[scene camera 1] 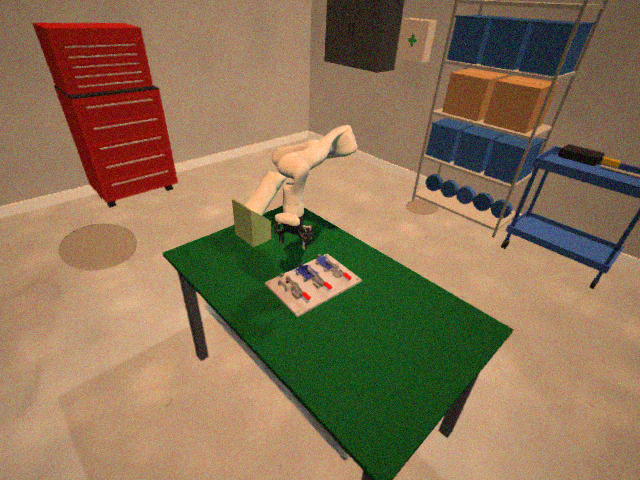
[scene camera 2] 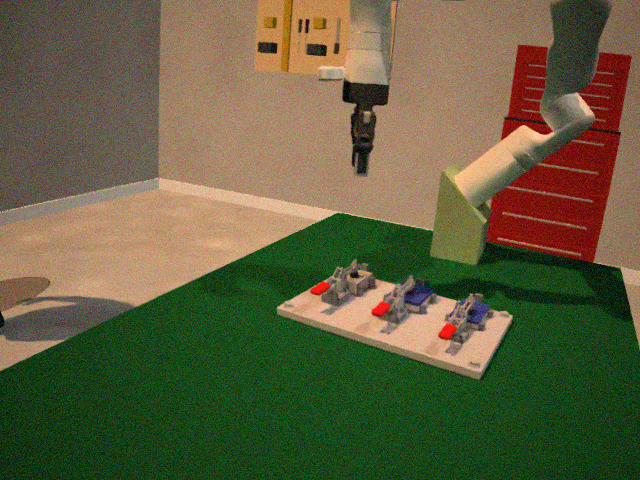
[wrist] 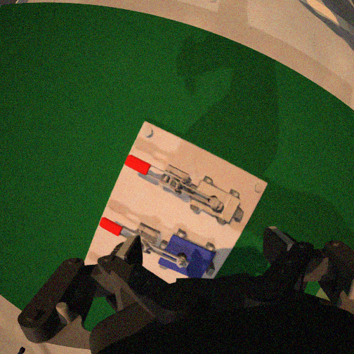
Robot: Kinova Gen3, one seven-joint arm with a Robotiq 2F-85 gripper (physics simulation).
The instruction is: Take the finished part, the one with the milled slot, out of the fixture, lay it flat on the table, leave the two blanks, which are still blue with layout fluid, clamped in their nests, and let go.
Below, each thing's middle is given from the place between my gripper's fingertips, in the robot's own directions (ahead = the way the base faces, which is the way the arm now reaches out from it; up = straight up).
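The finished part (wrist: pixel 230 202) is 21 cm below my hand and 4 cm behind it. As for the fixture plate (scene camera 2: pixel 416 337), I find it 23 cm below my hand, and it sits 11 cm to the left of the hand and 1 cm ahead of it.
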